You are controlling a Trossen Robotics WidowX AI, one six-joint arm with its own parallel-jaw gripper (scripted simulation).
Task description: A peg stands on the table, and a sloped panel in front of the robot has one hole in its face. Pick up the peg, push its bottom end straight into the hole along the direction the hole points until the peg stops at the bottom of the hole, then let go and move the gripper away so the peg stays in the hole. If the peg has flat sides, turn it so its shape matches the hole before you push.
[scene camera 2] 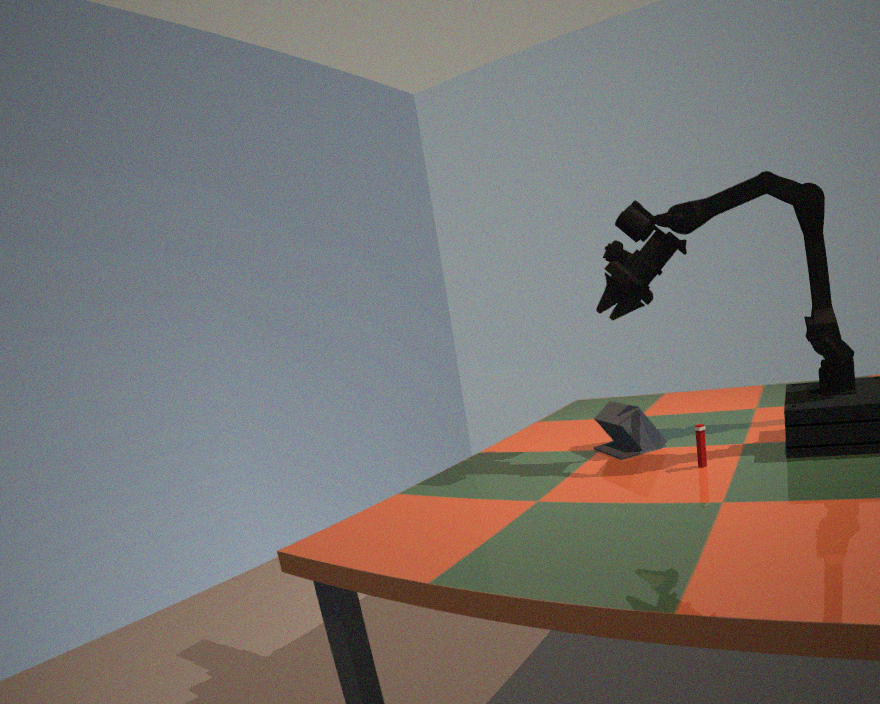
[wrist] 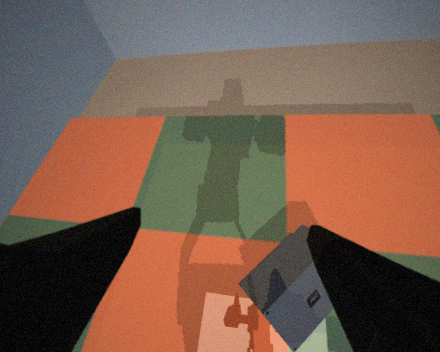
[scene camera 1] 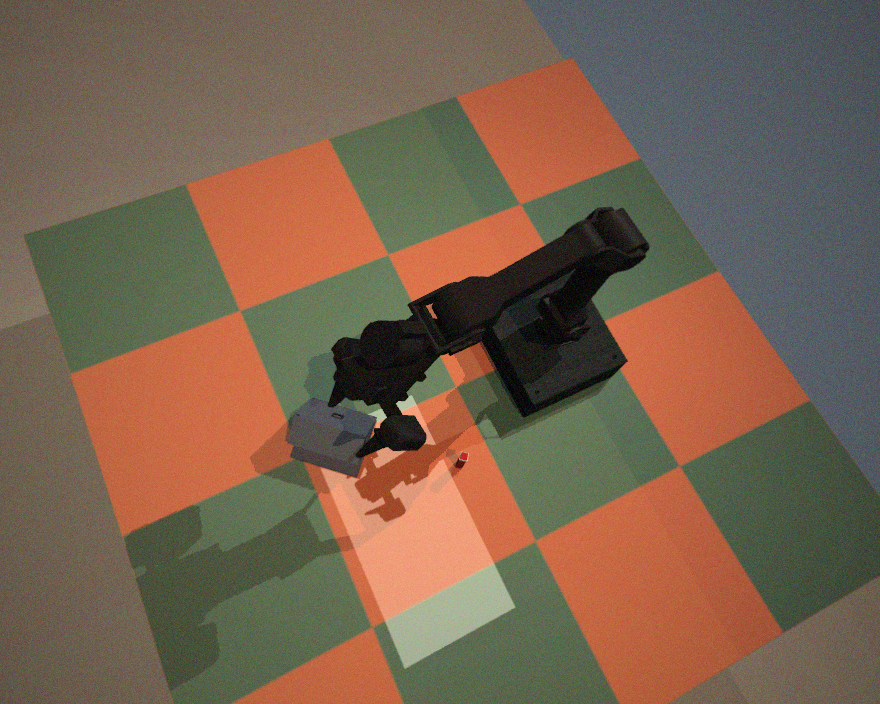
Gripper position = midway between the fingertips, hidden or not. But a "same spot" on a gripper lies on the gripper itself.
gripper: scene camera 2 604,315; wrist; scene camera 1
same spot on gripper: (scene camera 1: 376,442) = (wrist: 24,244)
